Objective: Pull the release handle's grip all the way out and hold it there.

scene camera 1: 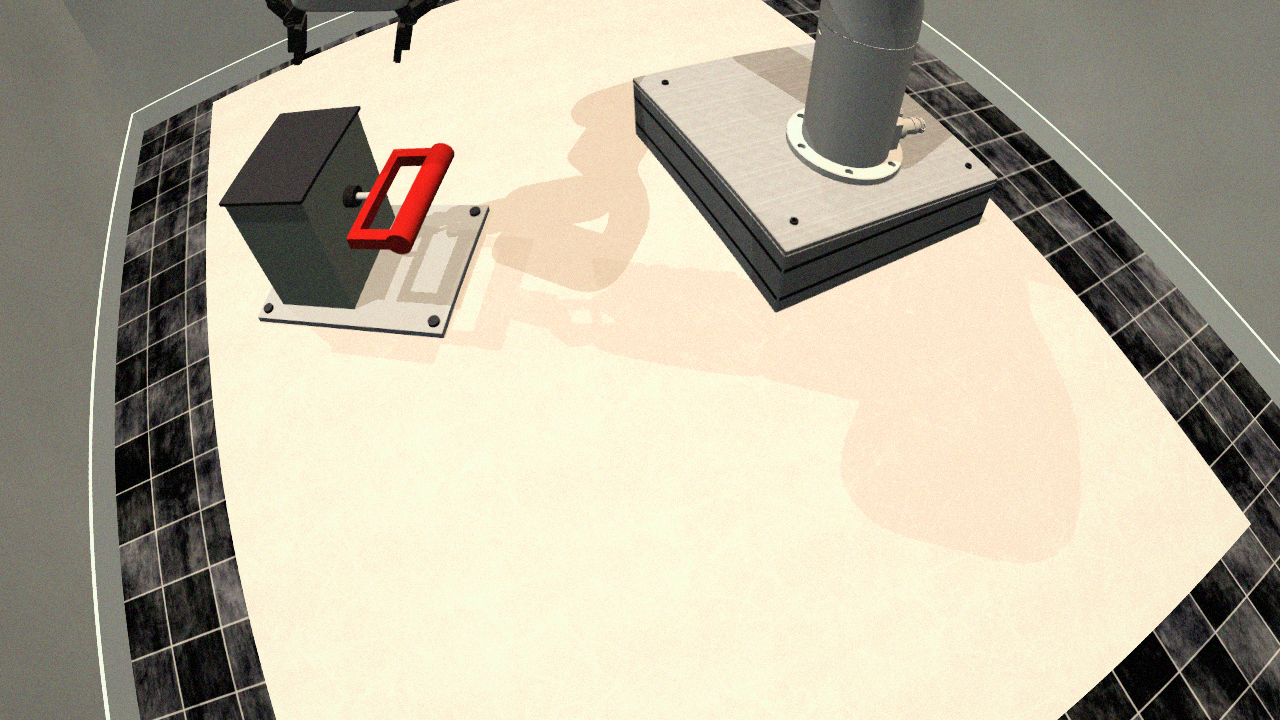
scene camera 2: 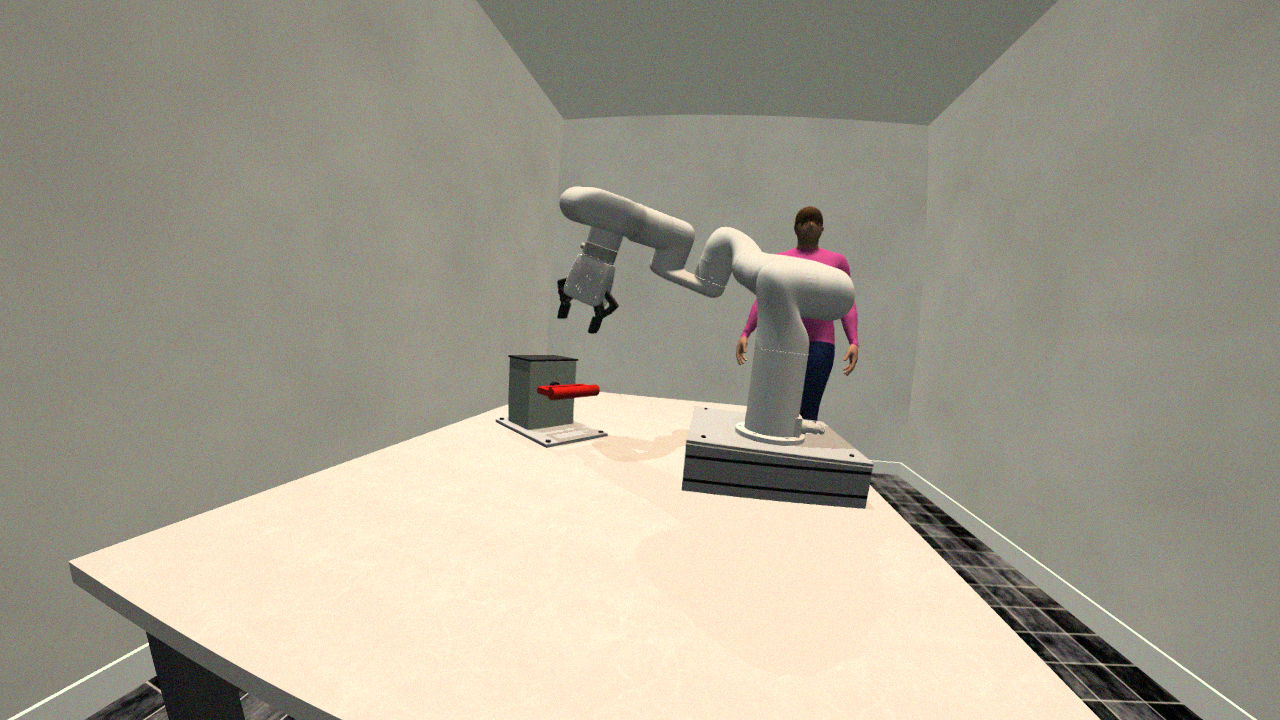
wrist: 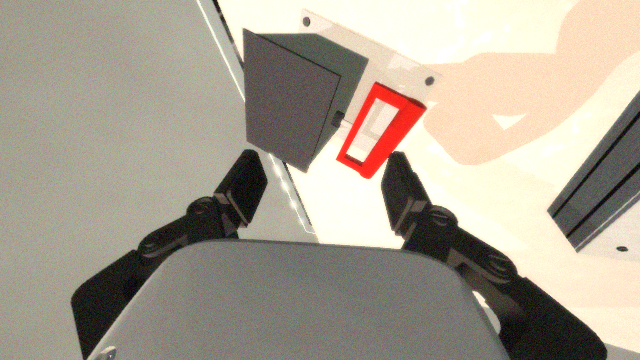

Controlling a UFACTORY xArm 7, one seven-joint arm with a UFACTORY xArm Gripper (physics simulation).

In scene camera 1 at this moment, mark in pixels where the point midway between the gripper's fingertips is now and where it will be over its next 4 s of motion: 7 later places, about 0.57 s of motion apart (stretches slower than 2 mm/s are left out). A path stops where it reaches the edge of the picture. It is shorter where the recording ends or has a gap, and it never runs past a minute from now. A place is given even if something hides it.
My gripper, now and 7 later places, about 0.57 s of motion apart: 348, 56; 355, 79; 405, 62; 416, 55; 430, 53; 413, 57; 414, 57; 427, 102
